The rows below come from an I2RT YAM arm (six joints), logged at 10 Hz.
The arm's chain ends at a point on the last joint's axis. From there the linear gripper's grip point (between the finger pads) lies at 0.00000 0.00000 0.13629 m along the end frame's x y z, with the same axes.
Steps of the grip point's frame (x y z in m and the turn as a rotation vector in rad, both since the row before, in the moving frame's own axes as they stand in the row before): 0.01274 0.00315 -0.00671 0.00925 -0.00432 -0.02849; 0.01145 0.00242 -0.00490 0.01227 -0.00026 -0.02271; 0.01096 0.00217 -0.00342 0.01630 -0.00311 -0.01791; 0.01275 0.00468 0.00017 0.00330 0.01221 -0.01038; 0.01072 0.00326 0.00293 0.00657 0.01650 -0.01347
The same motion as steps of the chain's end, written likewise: 0.01335 0.00440 -0.00670 0.00925 -0.00432 -0.02849; 0.01150 0.00409 -0.00489 0.01227 -0.00026 -0.02271; 0.01140 0.00439 -0.00340 0.01630 -0.00311 -0.01791; 0.01109 0.00514 0.00018 0.00330 0.01221 -0.01038; 0.00848 0.00417 0.00295 0.00657 0.01650 -0.01347
